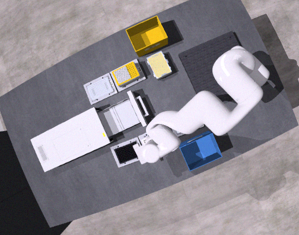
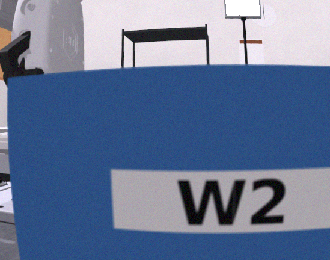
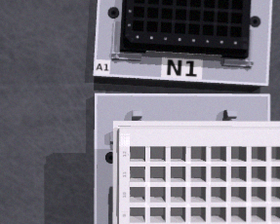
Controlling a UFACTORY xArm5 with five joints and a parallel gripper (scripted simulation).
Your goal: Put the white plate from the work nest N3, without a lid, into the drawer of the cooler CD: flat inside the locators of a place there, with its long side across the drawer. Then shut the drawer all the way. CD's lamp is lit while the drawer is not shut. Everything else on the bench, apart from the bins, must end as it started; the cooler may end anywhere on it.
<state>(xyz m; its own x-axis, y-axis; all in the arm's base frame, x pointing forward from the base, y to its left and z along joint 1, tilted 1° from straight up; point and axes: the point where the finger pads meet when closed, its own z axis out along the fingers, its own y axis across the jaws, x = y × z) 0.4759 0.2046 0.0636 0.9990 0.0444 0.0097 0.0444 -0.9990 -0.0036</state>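
Right now my hand is 19 cm to the left of the drawer, 13 cm short of it and 5 cm above it. From my hand the other things lie so: nest: 9 cm below; then white plate: 1 cm below; then black plate: 17 cm ahead, 7 cm below.
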